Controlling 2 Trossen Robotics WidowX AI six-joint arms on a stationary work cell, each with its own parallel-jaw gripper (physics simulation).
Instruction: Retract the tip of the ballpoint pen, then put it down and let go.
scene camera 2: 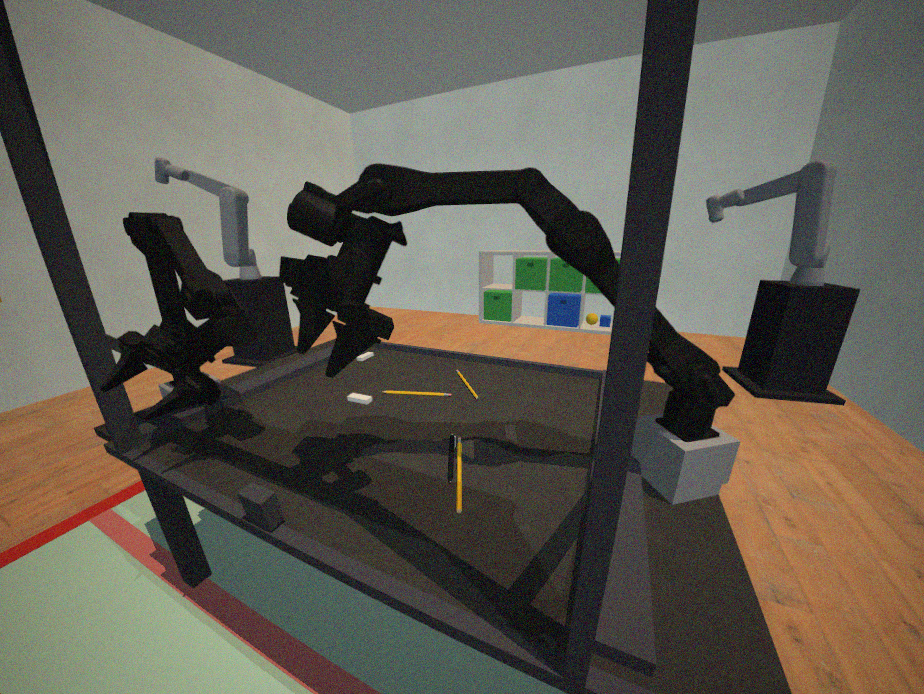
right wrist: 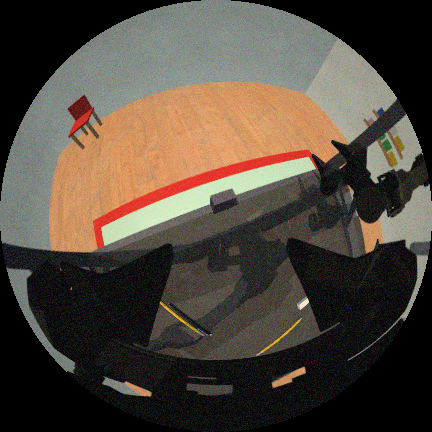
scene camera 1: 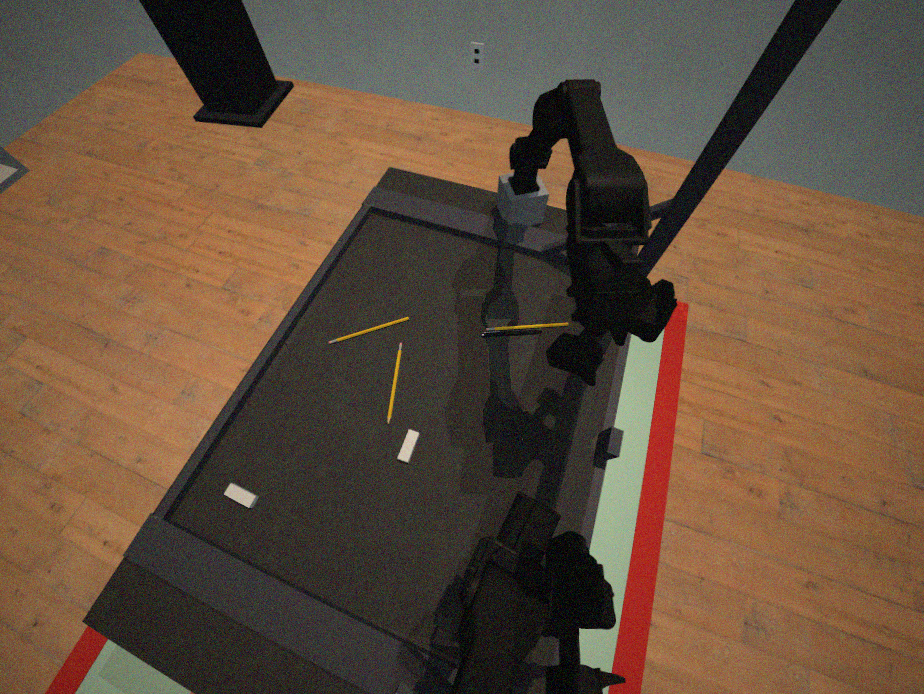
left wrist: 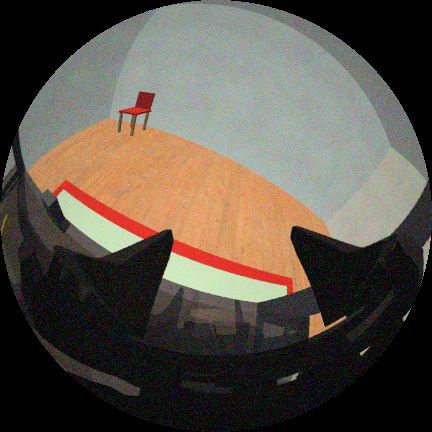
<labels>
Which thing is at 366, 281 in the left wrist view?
My left gripper.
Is my right gripper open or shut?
Open.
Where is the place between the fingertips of my right gripper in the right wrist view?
231, 247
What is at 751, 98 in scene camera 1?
A dark frame post.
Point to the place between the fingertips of my left gripper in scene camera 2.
122, 404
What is my right gripper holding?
Nothing.
</labels>
